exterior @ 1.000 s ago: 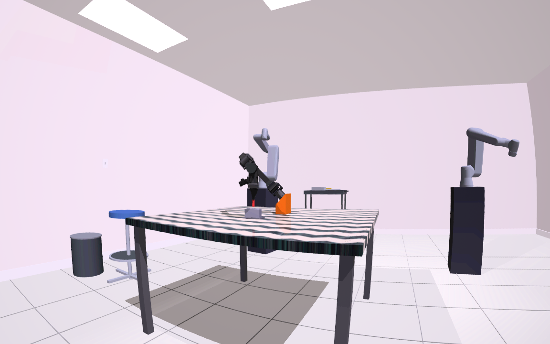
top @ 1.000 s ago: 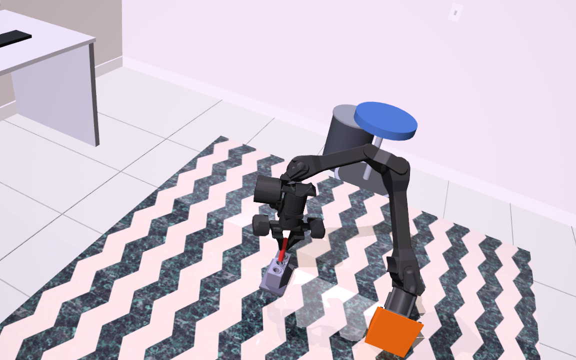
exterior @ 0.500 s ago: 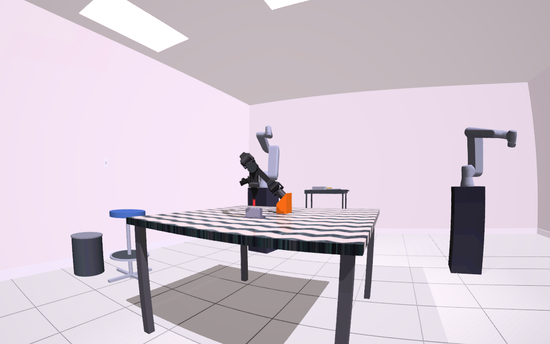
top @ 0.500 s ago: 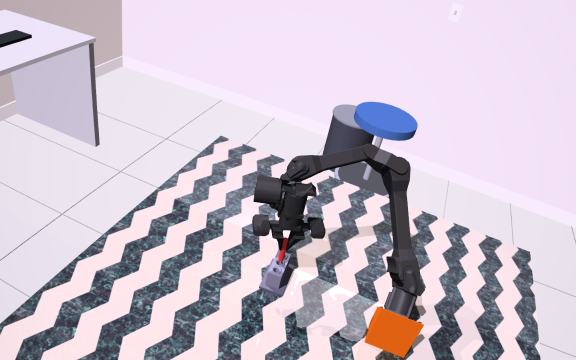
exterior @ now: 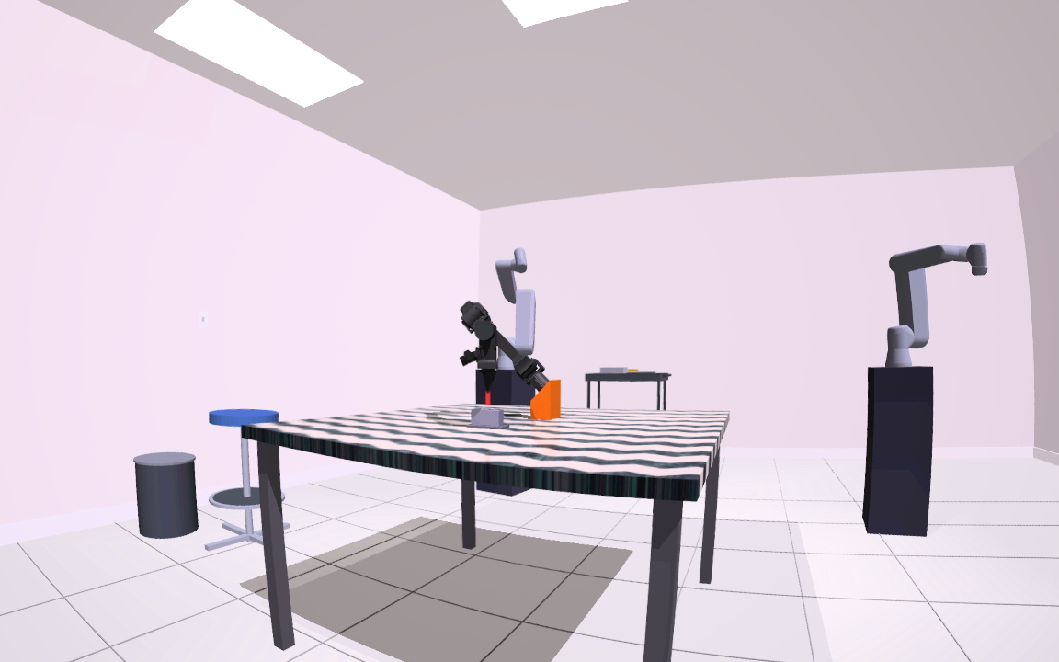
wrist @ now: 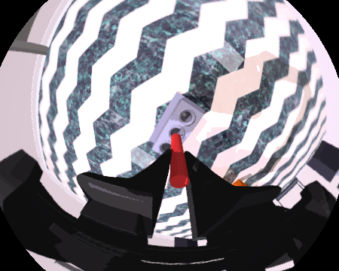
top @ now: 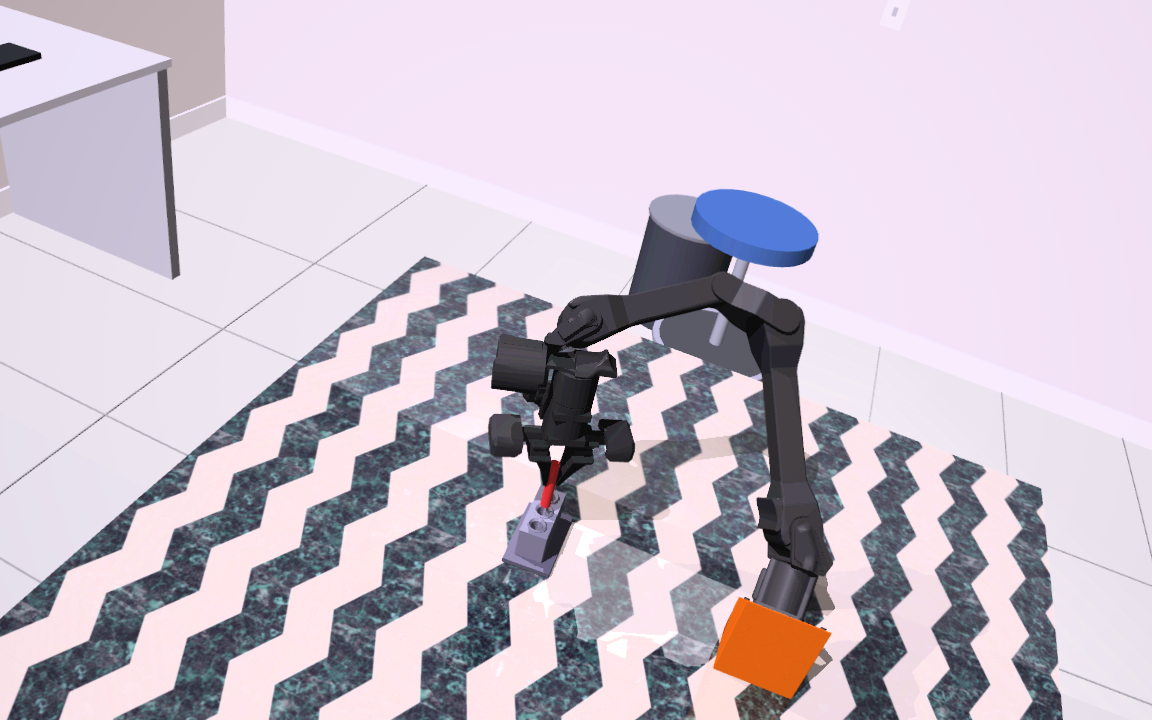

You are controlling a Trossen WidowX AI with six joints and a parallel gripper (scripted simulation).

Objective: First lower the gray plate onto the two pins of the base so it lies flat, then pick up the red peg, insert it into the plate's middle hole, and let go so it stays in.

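Now: gripper tip right at the red peg. From my gripper tip the other things lie so: gray plate: 7 cm below.
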